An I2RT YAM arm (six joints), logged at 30 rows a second.
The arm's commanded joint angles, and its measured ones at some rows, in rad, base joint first. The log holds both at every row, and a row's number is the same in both.
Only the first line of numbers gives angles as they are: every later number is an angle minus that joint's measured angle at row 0.
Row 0, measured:
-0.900 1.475 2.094 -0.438 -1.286 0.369
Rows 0 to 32, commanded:
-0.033 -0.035 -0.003 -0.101 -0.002 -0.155
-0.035 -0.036 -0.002 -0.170 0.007 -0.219
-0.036 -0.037 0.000 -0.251 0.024 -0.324
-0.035 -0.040 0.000 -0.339 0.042 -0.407
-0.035 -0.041 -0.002 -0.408 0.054 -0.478
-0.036 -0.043 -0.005 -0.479 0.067 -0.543
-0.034 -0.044 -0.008 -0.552 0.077 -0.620
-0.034 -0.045 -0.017 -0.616 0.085 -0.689
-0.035 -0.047 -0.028 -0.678 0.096 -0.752
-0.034 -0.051 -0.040 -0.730 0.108 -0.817
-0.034 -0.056 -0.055 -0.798 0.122 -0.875
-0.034 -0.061 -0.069 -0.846 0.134 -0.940
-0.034 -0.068 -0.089 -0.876 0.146 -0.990
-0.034 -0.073 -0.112 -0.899 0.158 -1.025
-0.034 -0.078 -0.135 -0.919 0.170 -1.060
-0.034 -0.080 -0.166 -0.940 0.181 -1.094
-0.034 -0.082 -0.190 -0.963 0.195 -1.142
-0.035 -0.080 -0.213 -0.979 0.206 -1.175
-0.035 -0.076 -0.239 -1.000 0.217 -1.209
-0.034 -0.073 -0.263 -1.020 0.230 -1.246
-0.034 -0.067 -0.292 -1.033 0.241 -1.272
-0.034 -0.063 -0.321 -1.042 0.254 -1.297
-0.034 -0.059 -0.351 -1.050 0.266 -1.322
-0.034 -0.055 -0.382 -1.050 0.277 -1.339
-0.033 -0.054 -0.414 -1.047 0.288 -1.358
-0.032 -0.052 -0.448 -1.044 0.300 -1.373
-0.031 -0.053 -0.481 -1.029 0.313 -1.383
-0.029 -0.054 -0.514 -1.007 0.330 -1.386
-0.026 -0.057 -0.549 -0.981 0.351 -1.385
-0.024 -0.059 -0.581 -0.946 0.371 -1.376
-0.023 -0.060 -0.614 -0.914 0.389 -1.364
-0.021 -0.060 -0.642 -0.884 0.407 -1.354
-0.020 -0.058 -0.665 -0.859 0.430 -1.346
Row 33, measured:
-0.027 -0.047 -0.599 -0.976 0.357 -1.325
